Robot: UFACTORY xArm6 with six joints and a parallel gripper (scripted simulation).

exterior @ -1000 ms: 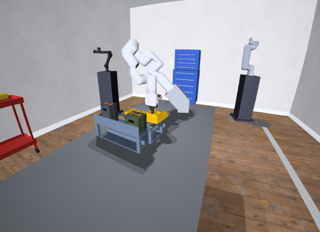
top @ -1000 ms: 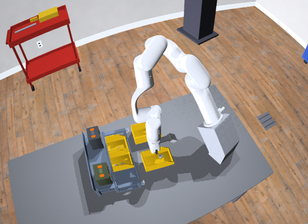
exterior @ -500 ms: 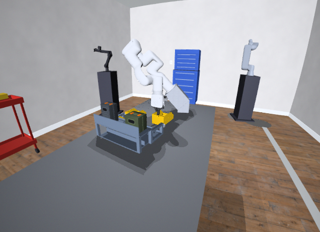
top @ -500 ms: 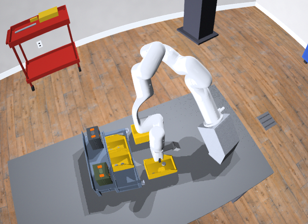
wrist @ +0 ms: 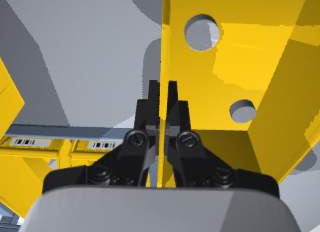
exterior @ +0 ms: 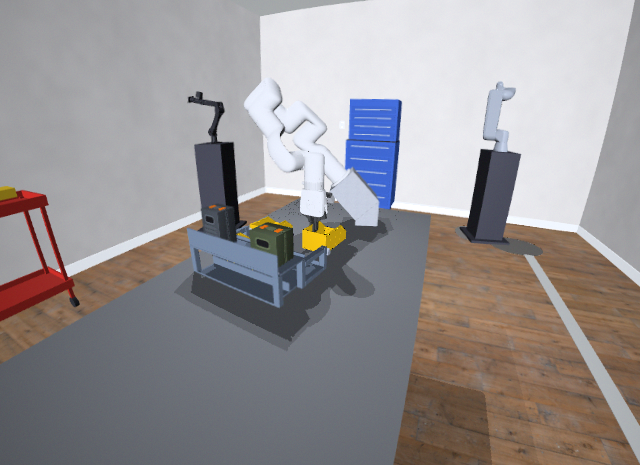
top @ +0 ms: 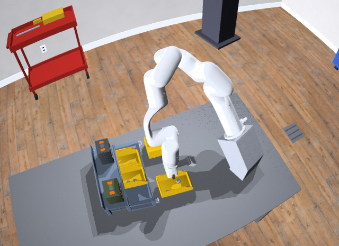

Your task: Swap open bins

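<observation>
My gripper is now 100 mm to the left of the shelf lip, 90 mm short of it and 80 mm above it. The rest, counted from my hand: olive box: 310 mm ahead, 70 mm to the right, 60 mm above; then dark grey box: 280 mm to the right, 220 mm ahead, 70 mm above.
</observation>
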